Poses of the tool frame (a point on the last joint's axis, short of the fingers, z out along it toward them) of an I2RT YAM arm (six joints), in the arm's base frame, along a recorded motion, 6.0 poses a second.
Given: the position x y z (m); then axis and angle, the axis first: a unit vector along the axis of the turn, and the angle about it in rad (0 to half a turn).
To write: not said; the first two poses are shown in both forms.
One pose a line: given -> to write
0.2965 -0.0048 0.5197 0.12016 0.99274 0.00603 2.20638 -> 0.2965 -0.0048 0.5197; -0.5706 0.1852 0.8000; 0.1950 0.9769 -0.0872; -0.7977 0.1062 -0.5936
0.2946 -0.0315 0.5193 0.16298 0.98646 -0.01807 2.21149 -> 0.2946 -0.0315 0.5193; -0.5553 0.2714 0.7861; 0.2424 0.9570 -0.1591; -0.7955 0.1022 -0.5972
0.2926 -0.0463 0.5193 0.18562 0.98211 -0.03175 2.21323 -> 0.2926 -0.0463 0.5193; -0.5440 0.3169 0.7769; 0.2661 0.9433 -0.1985; -0.7957 0.0988 -0.5975
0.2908 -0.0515 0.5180 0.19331 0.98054 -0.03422 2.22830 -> 0.2908 -0.0515 0.5180; -0.5509 0.3325 0.7655; 0.2783 0.9379 -0.2071; -0.7868 0.0989 -0.6093
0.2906 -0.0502 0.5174 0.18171 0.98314 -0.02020 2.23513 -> 0.2906 -0.0502 0.5174; -0.5632 0.3047 0.7681; 0.2729 0.9460 -0.1752; -0.7800 0.1110 -0.6159
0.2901 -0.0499 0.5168 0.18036 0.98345 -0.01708 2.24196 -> 0.2901 -0.0499 0.5168; -0.5691 0.3011 0.7651; 0.2743 0.9468 -0.1685; -0.7751 0.1140 -0.6214
